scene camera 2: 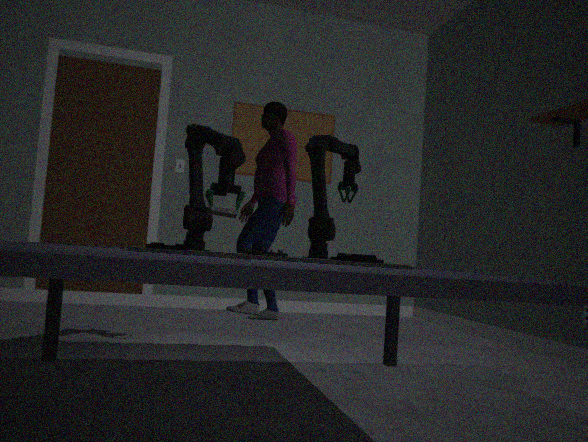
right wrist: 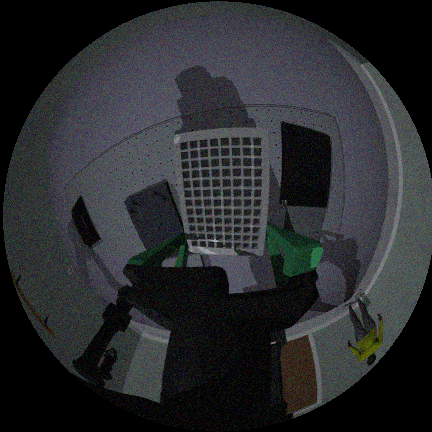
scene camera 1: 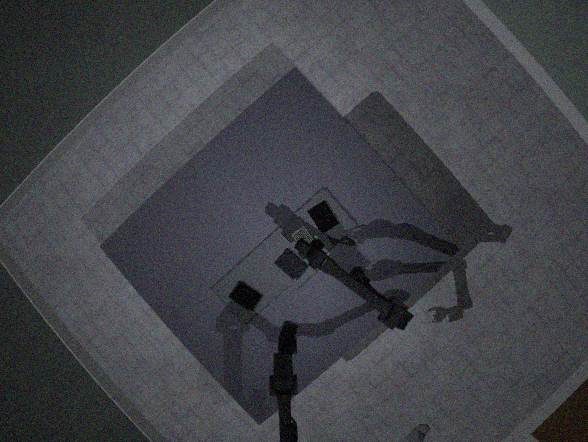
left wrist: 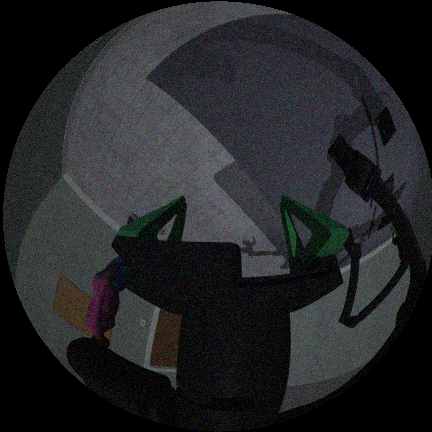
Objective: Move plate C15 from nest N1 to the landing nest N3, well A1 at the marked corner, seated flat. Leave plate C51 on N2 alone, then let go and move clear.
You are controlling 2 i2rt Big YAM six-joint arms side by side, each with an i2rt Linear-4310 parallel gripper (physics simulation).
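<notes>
A pale gridded plate point(scene camera 1: 302, 235) point(scene camera 2: 225, 215) point(right wrist: 223, 192) is held up above the board by my right gripper point(scene camera 1: 311, 248) point(right wrist: 224, 231), which is shut on it with a green finger at each side. Its label and the marked corner cannot be read. Beneath are three dark rectangular places: a black one point(scene camera 1: 324, 216) point(right wrist: 306, 165), a greyer one point(scene camera 1: 291, 263) point(right wrist: 155, 215) and another black one point(scene camera 1: 245, 295) point(right wrist: 86, 220). Which is N1, N2 or N3, and which bears C51, I cannot tell. My left gripper point(scene camera 2: 348, 200) point(left wrist: 233, 199) is open and empty, high over the table.
The perforated board point(scene camera 1: 257, 265) point(right wrist: 110, 170) lies on the bluish table point(scene camera 1: 200, 210). Arm shadows cross both. A person in pink point(scene camera 2: 272, 165) point(left wrist: 102, 305) stands beyond the table in scene camera 2. A person in yellow point(right wrist: 366, 345) shows in the right wrist view. The picture is dim and grainy.
</notes>
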